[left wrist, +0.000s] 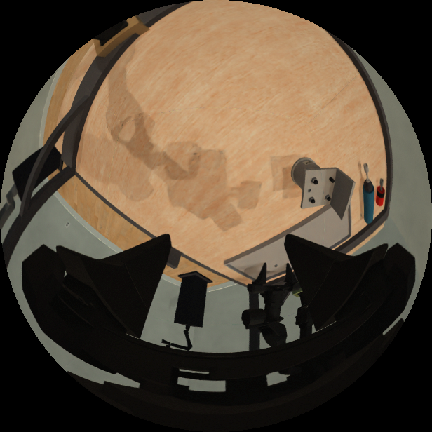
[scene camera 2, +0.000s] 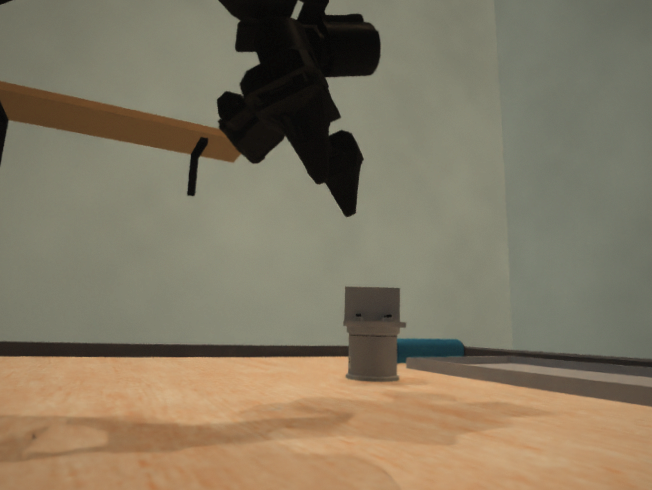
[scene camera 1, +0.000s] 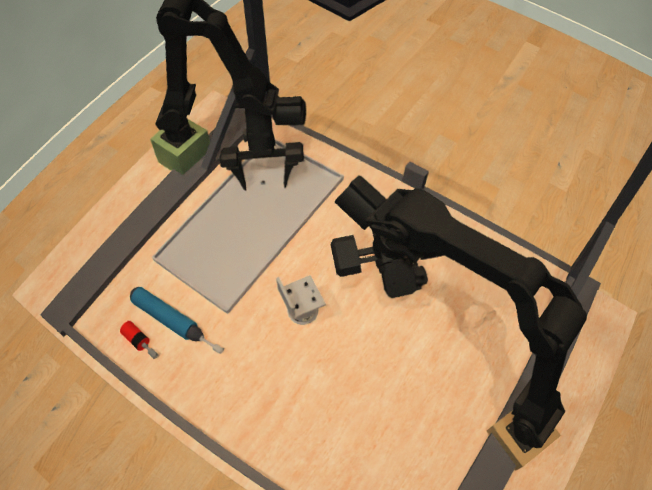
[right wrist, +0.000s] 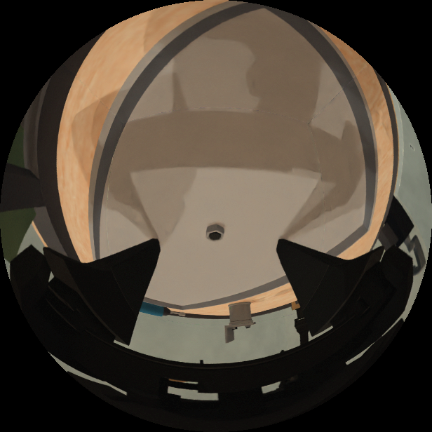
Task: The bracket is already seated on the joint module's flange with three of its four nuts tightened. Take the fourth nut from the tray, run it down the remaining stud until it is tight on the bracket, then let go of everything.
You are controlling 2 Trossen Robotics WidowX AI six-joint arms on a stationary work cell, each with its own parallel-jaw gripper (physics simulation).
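Where they show: left gripper, fingertip midpoint: (scene camera 2: 338, 200); right gripper, fingertip midpoint: (scene camera 1: 265, 188); left arm's base at its link origin: (scene camera 1: 527, 430); right arm's base at its link origin: (scene camera 1: 178, 134).
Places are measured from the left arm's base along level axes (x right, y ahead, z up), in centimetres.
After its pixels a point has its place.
Note:
The loose hex nut (scene camera 1: 263, 182) @[x -12.3, y 78.5, z -3.7 cm] (left wrist: 275, 266) (right wrist: 215, 232) lies on the grey tray (scene camera 1: 237, 226) @[x -22.9, y 71.2, z -4.1 cm] (scene camera 2: 527, 375) @[x -14.7, y 61.9, z -3.3 cm] (left wrist: 310, 240), near its far end in scene camera 1. My right gripper (scene camera 1: 265, 187) @[x -12.7, y 77.0, z -4.0 cm] (right wrist: 219, 246) is open above the tray, with the nut between and below its spread fingers, not gripped. The L-shaped bracket (scene camera 1: 302, 296) @[x -20.9, y 46.1, z 2.0 cm] (scene camera 2: 372, 302) @[x -23.9, y 46.6, z 4.5 cm] (left wrist: 321, 191) sits on the upright joint module (scene camera 1: 304, 318) @[x -22.1, y 43.6, z -2.1 cm] (scene camera 2: 372, 358) @[x -18.2, y 45.7, z -2.0 cm] (left wrist: 302, 172) (right wrist: 240, 312). Dark fastener tops show on its plate; I cannot tell which stud is bare. My left gripper (scene camera 2: 334, 199) @[x -6.9, y 40.6, z 12.8 cm] (left wrist: 229, 240) is open and empty, high above the table.
A blue driver (scene camera 1: 164, 314) @[x -46.2, y 58.2, z -0.6 cm] (scene camera 2: 429, 349) @[x -44.1, y 59.8, z -2.2 cm] (left wrist: 368, 202) and a short red driver (scene camera 1: 131, 334) @[x -54.3, y 58.1, z -1.2 cm] (left wrist: 380, 195) lie at the left in scene camera 1. Dark frame rails (scene camera 1: 173, 416) @[x -54.2, y 38.9, z -2.6 cm] border the table. The bracket and module stand between the tray and my left arm's side.

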